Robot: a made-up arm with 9 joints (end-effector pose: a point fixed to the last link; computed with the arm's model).
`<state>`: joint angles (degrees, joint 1 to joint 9).
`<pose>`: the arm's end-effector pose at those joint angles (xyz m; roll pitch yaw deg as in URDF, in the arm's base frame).
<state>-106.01 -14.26 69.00 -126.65 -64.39 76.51 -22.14 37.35 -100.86</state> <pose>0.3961 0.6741 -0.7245 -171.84 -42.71 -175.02</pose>
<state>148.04 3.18 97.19 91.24 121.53 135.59 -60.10 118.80 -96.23</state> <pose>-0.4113 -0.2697 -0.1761 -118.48 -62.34 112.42</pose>
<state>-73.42 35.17 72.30 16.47 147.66 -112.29 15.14 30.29 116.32</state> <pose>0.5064 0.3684 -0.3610 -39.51 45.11 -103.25</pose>
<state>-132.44 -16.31 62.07 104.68 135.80 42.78 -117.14 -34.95 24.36</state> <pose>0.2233 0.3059 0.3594 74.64 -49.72 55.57</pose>
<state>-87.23 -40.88 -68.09 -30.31 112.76 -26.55 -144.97 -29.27 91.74</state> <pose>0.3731 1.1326 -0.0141 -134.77 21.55 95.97</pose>
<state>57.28 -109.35 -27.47 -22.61 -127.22 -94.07 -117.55 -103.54 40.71</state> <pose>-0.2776 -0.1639 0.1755 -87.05 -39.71 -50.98</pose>
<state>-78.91 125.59 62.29 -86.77 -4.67 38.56 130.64 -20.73 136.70</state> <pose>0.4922 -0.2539 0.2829 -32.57 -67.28 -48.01</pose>
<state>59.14 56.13 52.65 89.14 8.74 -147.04 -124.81 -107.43 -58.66</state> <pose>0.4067 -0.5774 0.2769 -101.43 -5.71 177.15</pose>
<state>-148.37 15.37 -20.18 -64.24 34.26 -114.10 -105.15 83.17 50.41</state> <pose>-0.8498 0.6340 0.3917 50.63 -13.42 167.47</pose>
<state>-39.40 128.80 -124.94 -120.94 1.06 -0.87 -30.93 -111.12 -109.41</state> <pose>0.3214 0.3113 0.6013 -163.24 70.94 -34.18</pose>
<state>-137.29 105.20 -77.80 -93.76 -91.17 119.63 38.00 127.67 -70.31</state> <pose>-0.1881 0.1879 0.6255 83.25 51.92 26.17</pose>
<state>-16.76 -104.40 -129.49 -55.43 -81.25 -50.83 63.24 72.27 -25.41</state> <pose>0.2974 -0.4947 -0.1817 -47.80 65.18 129.62</pose>
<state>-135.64 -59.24 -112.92 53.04 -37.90 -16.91 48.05 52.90 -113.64</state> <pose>0.1127 -0.2134 -0.3710 -9.38 48.52 155.10</pose>
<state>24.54 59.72 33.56 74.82 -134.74 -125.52 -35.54 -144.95 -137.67</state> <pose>0.3797 -0.5520 -0.1760 84.01 29.55 124.55</pose>
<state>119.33 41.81 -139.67 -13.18 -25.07 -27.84 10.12 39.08 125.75</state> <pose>-0.7543 -0.6502 -0.1897 -23.70 30.20 165.95</pose>
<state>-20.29 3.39 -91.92 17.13 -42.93 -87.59 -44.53 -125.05 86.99</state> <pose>0.7386 0.1891 -0.4738 132.42 -15.48 58.96</pose>
